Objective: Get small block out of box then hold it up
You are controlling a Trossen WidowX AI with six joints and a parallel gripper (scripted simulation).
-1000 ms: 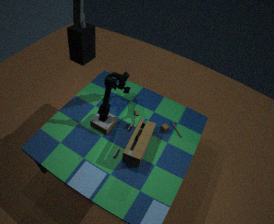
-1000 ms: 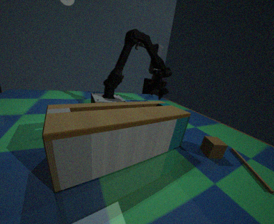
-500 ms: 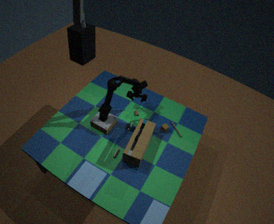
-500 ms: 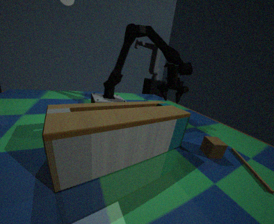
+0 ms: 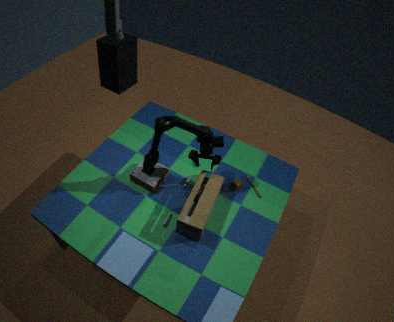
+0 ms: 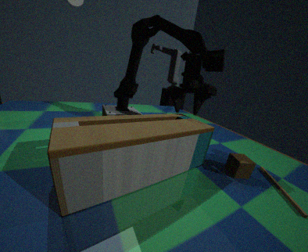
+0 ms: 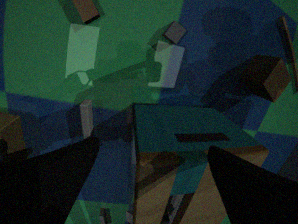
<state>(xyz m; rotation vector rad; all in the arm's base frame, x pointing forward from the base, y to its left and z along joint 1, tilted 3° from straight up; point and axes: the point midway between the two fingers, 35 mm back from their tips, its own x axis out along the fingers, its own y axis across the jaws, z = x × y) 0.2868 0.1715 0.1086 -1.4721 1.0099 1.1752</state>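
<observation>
Right now my gripper tip is 19 cm to the left of the dark object, 7 cm short of it and 4 cm above it. Round my gripper tip: brown block: 20 cm ahead, 10 cm below, 9 cm to the left; then box: 20 cm to the right, 7 cm below, 6 cm ahead.
</observation>
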